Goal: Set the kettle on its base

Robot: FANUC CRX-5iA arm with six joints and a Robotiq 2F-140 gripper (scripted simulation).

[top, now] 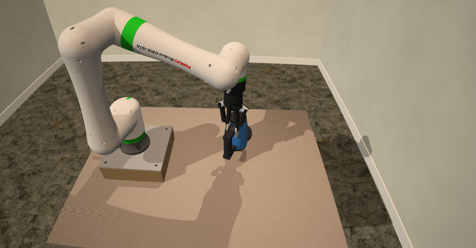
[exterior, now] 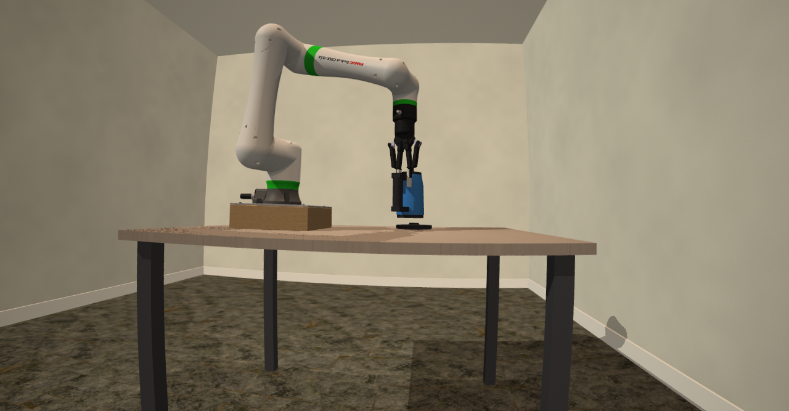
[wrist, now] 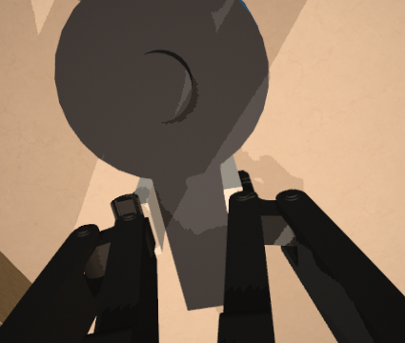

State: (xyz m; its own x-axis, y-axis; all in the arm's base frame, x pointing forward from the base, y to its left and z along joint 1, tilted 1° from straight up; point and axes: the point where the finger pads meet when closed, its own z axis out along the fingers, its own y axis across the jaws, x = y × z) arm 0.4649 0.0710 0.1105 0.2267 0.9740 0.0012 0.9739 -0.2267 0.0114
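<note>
Now: hand 10 mm short of the blue kettle, 30 mm to the right of it and 50 mm above it. Round my hand: round black base 10 mm ahead, 180 mm to the left, 180 mm below.
</note>
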